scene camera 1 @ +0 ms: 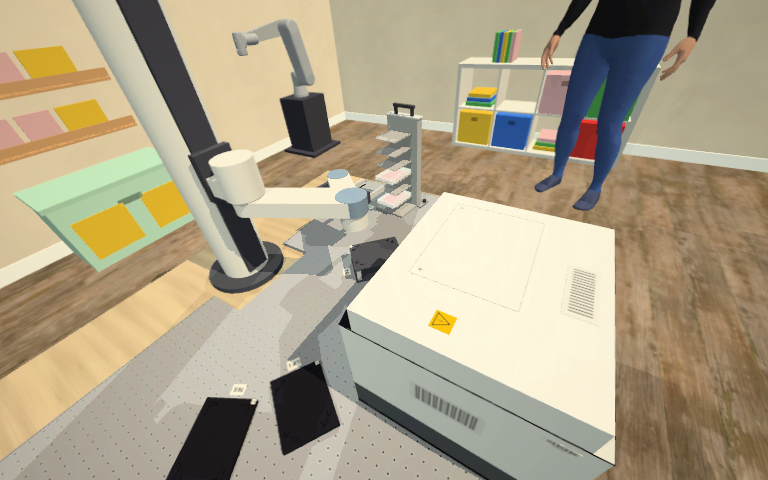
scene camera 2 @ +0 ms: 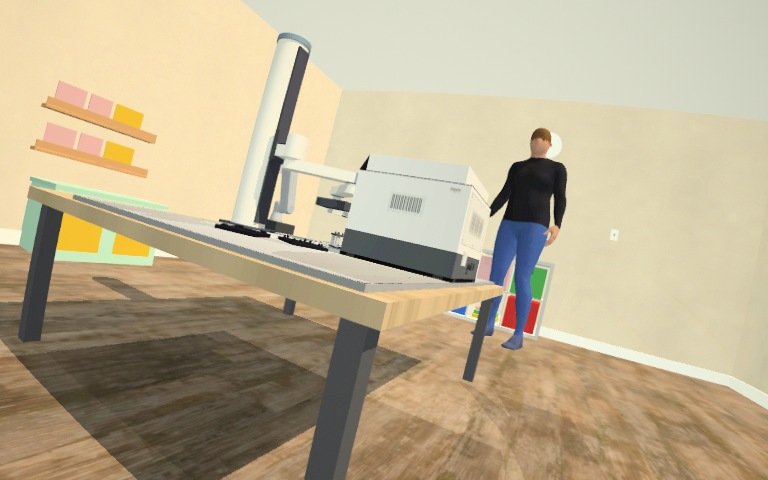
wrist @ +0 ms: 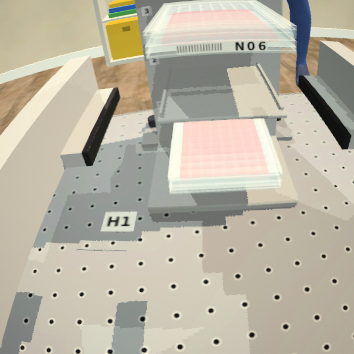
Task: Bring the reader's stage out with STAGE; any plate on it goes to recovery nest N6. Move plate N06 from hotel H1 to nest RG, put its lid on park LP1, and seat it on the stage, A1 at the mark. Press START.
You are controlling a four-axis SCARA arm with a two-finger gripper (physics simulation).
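Places are measured from the arm's base along level axes (x ahead, y left, z up), in centimetres.
Where they show: gripper, fingertip midpoint: (scene camera 1: 373, 184) (wrist: 208, 63); arm's base, link origin: (scene camera 1: 248, 267).
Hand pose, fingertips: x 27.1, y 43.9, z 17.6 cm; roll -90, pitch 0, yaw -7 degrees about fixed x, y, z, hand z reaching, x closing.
Things, the pixels of their centre, and the offset from my fingertips.
- Plate N06, body centre: (wrist: 213, 13) (scene camera 1: 393, 173) dx +2.6, dy +11.0, dz +0.1 cm
- hotel H1, body centre: (scene camera 1: 399, 160) dx +3.1, dy +15.0, dz +4.0 cm
- second pink plate, body centre: (wrist: 219, 131) (scene camera 1: 394, 196) dx +2.6, dy +11.0, dz -10.5 cm
- white reader, body centre: (scene camera 1: 477, 324) (scene camera 2: 422, 221) dx +52.8, dy -42.9, dz +0.7 cm
- Nest N6, body centre: (scene camera 1: 214, 439) (scene camera 2: 244, 230) dx +12.8, dy -83.7, dz -15.4 cm
Plate N06 (wrist: 220, 31) (scene camera 1: 394, 174) stands in hotel H1 (wrist: 165, 199) (scene camera 1: 417, 158), high in the wrist view beside label 3. Its top looks pink through clear plastic. A second pink plate (wrist: 222, 150) (scene camera 1: 394, 198) lies on the lowest level; the shelf between them holds no plate. My gripper (wrist: 208, 63) is in front of the hotel with its fingers apart and nothing between them. The white reader (scene camera 1: 390, 311) (scene camera 2: 373, 212) stands at the right; its stage does not show. Nest N6 (scene camera 1: 215, 435) is a black tray at the near left.
A black nest (scene camera 1: 305, 407) lies beside N6; its label is hard to read. Another black nest (scene camera 1: 373, 253) lies between the arm and reader, partly hidden by the reader. The arm's column (scene camera 1: 229, 226) (scene camera 2: 263, 135) stands at the left. A person (scene camera 1: 611, 84) (scene camera 2: 535, 198) stands behind the table.
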